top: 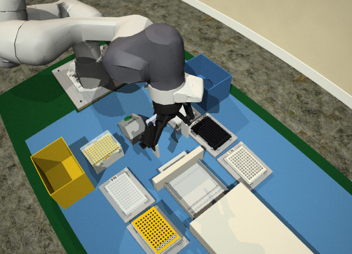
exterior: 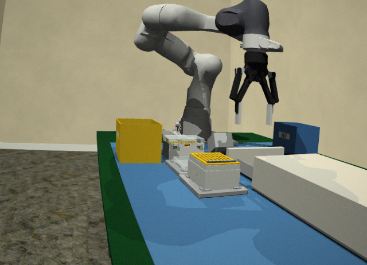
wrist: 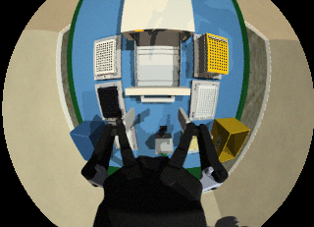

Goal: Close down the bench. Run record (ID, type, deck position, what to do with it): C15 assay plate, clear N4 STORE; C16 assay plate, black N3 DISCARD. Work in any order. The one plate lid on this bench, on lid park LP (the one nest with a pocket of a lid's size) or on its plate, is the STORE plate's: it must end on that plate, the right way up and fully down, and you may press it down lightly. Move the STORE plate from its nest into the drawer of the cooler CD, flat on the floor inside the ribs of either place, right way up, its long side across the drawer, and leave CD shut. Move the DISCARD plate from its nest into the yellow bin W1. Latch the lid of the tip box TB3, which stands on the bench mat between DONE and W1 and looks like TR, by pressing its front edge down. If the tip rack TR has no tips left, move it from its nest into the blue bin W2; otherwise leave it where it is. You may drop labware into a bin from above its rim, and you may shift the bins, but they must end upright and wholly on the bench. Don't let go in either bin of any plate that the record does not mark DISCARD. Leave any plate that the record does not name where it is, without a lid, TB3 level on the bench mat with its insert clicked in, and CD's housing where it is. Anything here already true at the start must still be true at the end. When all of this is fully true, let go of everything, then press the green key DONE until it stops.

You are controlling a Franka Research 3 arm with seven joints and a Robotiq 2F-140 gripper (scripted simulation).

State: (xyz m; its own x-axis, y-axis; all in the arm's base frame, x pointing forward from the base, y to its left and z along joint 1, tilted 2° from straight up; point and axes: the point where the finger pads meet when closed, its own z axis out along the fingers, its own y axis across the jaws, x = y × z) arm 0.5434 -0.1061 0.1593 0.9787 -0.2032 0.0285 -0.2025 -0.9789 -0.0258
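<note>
The plate lid lies 190 mm to the left of my hand, 150 mm behind it and 140 mm below it. From my hand the other things lie so: nest N4 (180 mm to the right, 150 mm below, 40 mm behind); cooler drawer (140 mm ahead, 130 mm below, 30 mm to the right); black plate (190 mm to the left, 140 mm below, 30 mm ahead).
</note>
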